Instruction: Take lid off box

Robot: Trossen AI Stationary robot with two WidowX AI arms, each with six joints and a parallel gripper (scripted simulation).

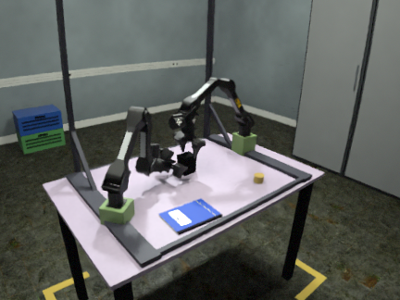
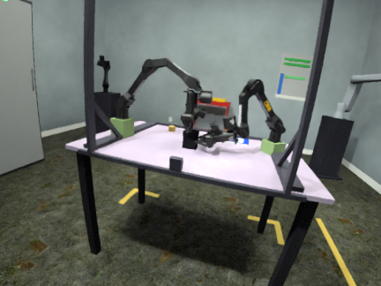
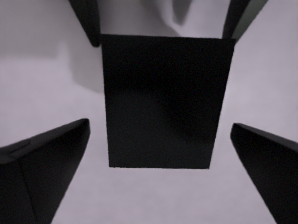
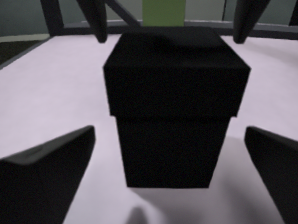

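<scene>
My right hand is 6 cm to the right of the black box, 1 cm short of it and 1 cm above it. The rest, counted from my right hand: black lid 6 cm to the left, 2 cm above, 1 cm ahead.
My left hand is 1 cm to the left of the black lid and 4 cm above it. Round my left hand: black box: 1 cm to the right, 8 cm below.
</scene>
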